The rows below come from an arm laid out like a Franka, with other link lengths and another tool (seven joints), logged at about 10 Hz.
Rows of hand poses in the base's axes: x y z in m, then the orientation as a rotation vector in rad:
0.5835 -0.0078 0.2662 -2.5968 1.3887 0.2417
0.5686 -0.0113 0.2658 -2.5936 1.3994 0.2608
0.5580 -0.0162 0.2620 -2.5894 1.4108 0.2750
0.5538 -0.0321 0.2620 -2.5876 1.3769 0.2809
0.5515 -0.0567 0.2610 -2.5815 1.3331 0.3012
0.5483 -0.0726 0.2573 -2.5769 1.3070 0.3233
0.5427 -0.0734 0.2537 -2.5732 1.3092 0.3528
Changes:
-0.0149 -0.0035 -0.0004 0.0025 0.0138 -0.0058
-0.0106 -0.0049 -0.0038 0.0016 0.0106 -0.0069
-0.0042 -0.0159 0.0000 0.0181 -0.0061 0.0183
-0.0023 -0.0246 -0.0010 0.0290 -0.0008 0.0234
-0.0032 -0.0159 -0.0037 0.0201 0.0059 0.0146
-0.0056 -0.0008 -0.0036 0.0082 0.0187 0.0000

